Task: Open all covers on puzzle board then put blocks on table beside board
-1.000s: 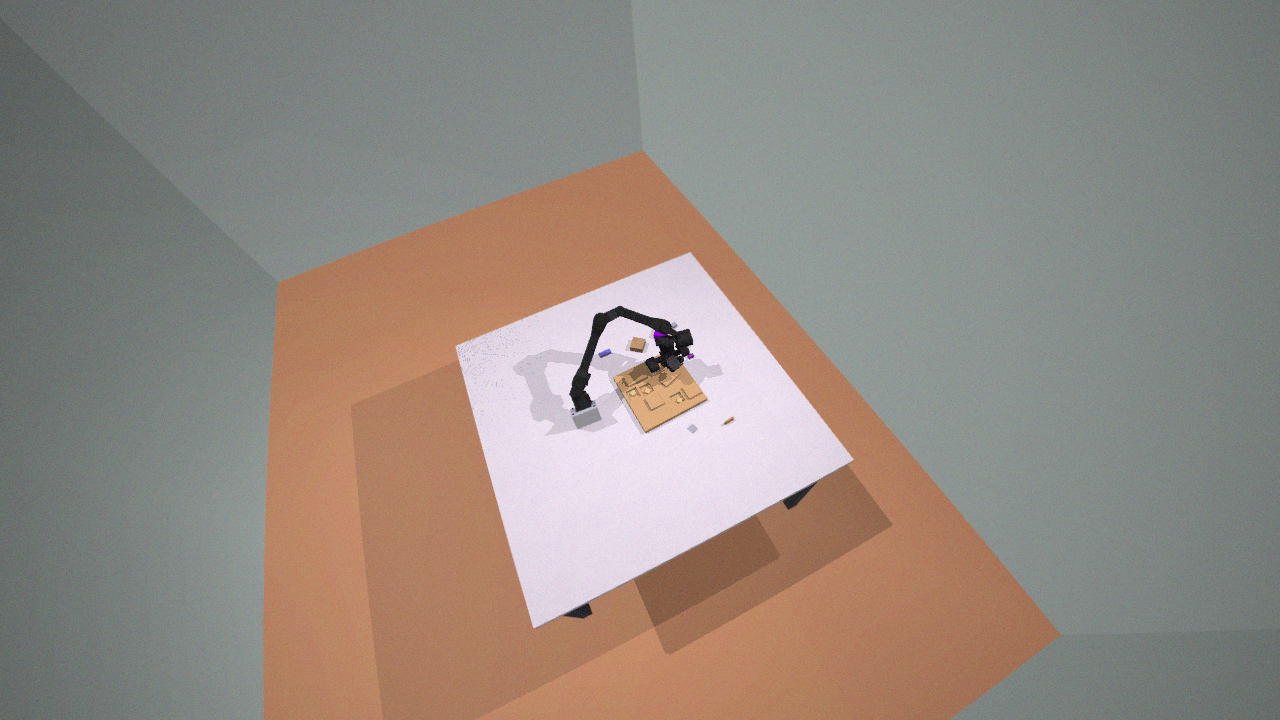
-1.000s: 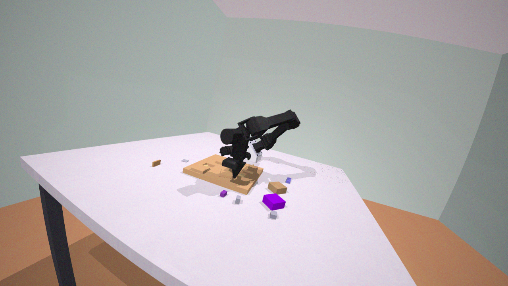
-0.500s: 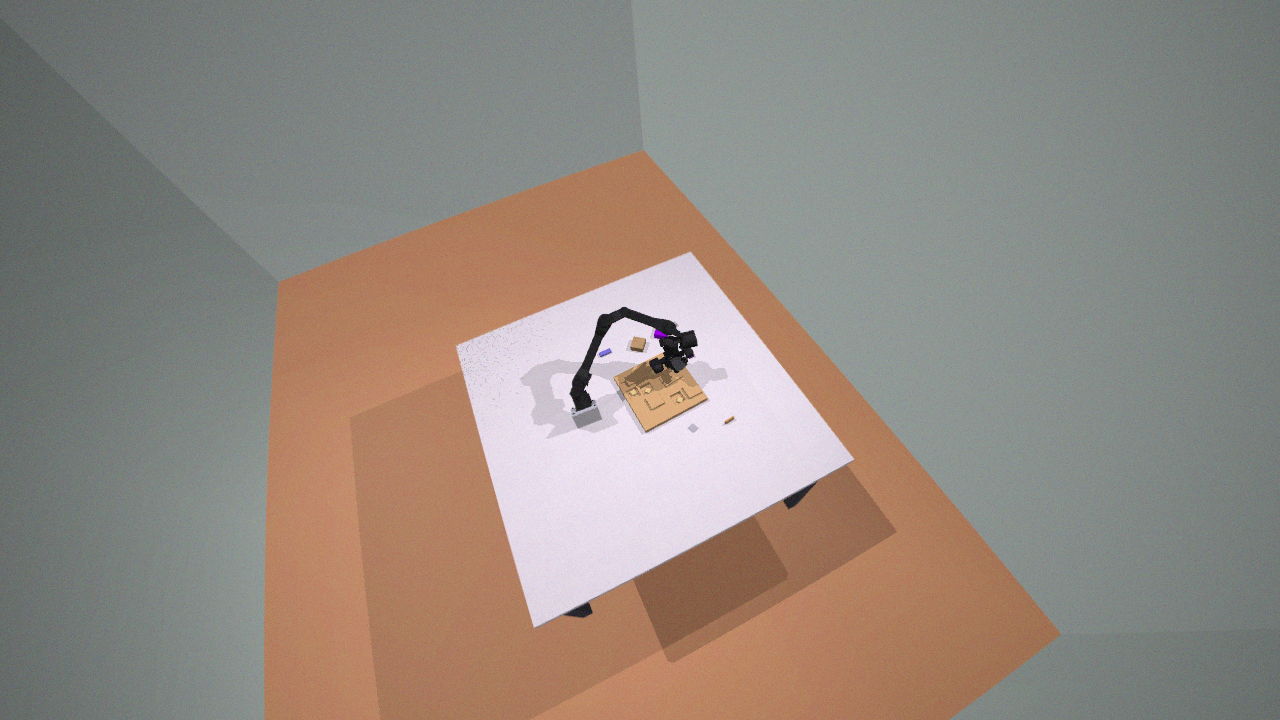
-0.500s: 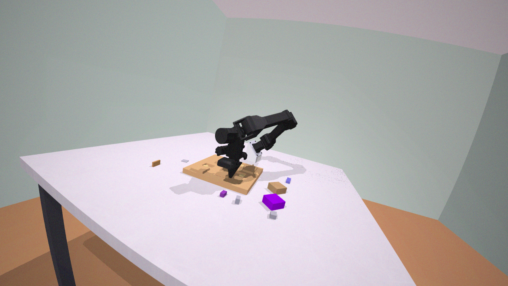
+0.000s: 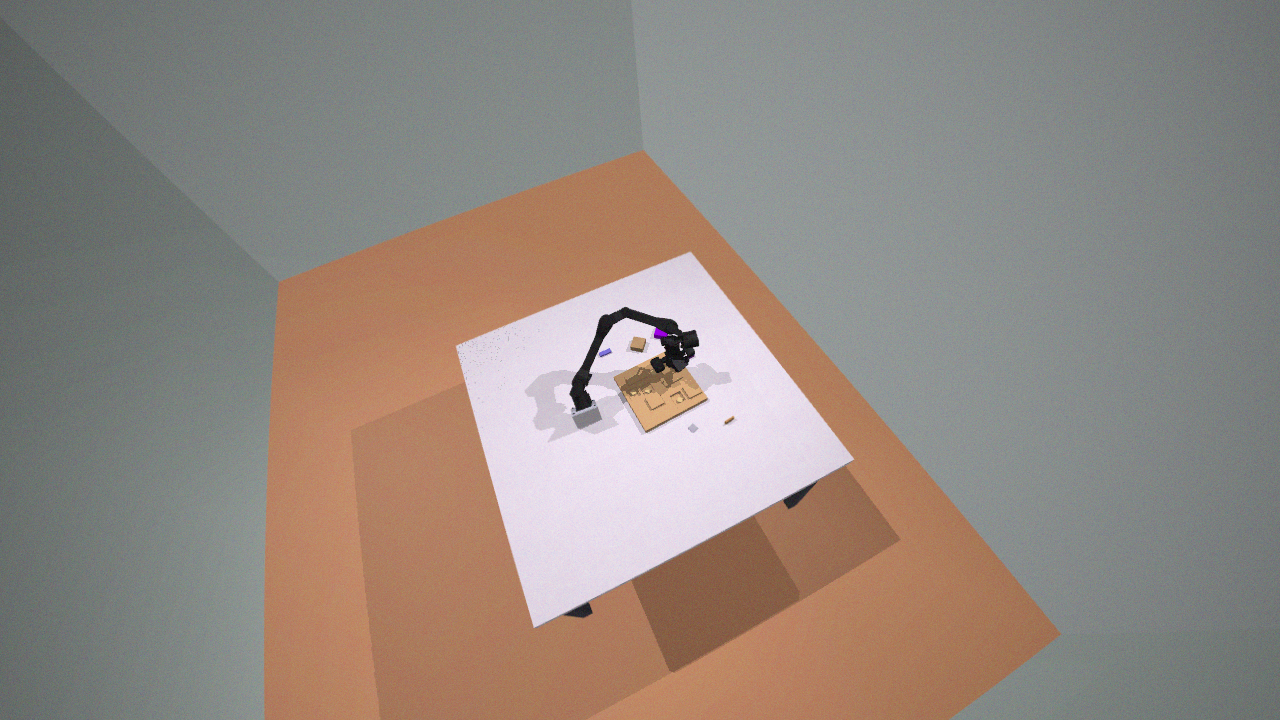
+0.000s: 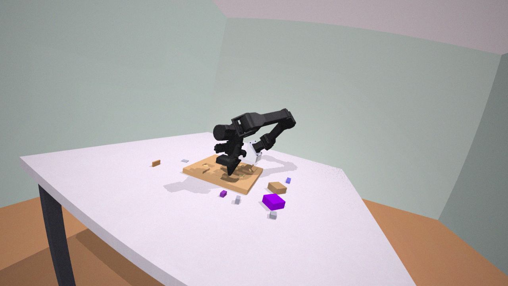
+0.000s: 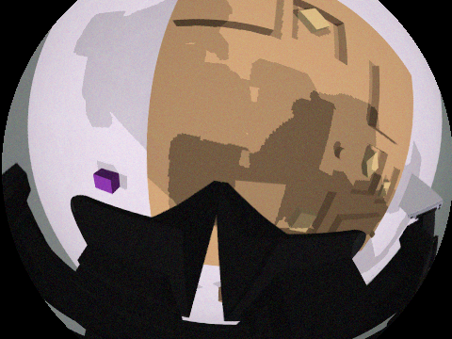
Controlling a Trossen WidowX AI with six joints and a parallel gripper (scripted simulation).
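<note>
Now: gripper tip 10 cm short of the small purple cube, 5 cm to the right of it and 3 cm above it. Round my gripper tip: large purple block (3 cm ahead, 21 cm to the left, 2 cm below); then grey tile (2 cm behind, 28 cm to the right, 3 cm below); then brown box (10 cm behind, 19 cm to the left, 2 cm below).
</note>
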